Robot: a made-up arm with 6 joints.
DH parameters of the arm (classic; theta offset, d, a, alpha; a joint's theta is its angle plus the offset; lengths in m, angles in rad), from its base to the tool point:
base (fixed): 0.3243 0 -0.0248 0
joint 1: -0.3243 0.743 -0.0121 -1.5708
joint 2: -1.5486 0 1.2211 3.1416
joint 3: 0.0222 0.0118 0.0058 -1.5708
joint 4: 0 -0.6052 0.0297 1.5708
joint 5: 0 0.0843 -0.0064 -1.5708
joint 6: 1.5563 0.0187 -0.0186 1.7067
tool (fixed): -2.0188 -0.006 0 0
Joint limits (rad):
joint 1: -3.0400..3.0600
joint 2: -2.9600..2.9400
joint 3: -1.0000..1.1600
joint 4: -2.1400..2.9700
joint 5: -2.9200..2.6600
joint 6: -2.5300..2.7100
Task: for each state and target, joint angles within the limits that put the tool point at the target. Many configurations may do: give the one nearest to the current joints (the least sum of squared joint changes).
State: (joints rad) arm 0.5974 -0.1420 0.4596 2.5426 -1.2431 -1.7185
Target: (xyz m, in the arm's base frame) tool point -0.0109 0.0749 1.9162
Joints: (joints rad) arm 0.3825 -0.4603 -0.3503 2.6700 -1.2012 -1.8026
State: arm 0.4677 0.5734 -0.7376 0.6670 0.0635 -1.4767
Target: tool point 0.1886 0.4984 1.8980
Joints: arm 1.2918 -0.0460 -0.2689 0.7985 0.0245 -1.4944
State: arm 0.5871 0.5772 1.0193 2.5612 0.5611 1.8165
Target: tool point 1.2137 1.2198 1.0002
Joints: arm 0.7377 1.2746 1.0988 2.5446 0.5621 1.8093
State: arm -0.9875 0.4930 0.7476 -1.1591 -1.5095 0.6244
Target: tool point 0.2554 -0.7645 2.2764
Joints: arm -1.0922 0.2423 0.9740 -1.1197 -1.5189 0.6347
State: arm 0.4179 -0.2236 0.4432 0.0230 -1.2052 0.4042
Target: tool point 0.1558 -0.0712 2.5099
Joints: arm 0.2868 -0.0837 0.9706 0.0784 -1.2643 0.4589
